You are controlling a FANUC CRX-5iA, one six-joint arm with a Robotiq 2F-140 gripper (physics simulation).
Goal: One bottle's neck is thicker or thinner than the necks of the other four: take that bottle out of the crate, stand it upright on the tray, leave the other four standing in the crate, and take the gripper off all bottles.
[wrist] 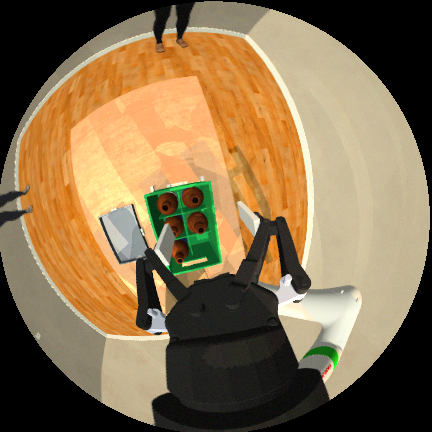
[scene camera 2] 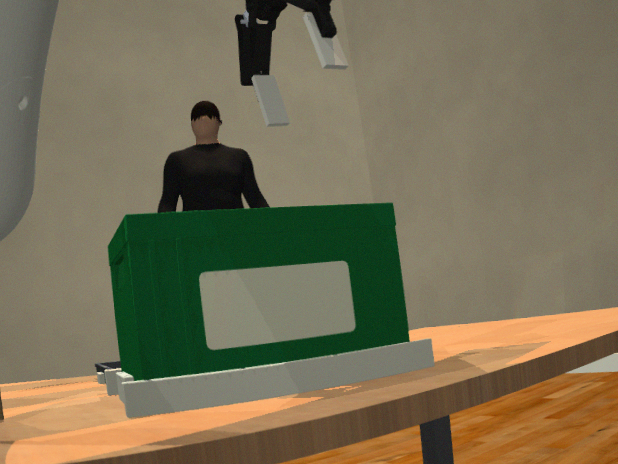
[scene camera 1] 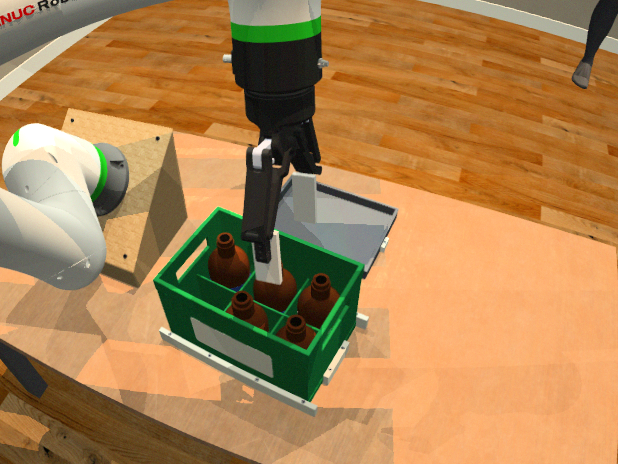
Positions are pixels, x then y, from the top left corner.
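I can see my gripper in scene camera 2 (pixel 305 97), and it shows in the wrist view and in scene camera 1 as well. On my gripper, (wrist: pixel 294 282) and (scene camera 1: pixel 272 158) are the same spot.
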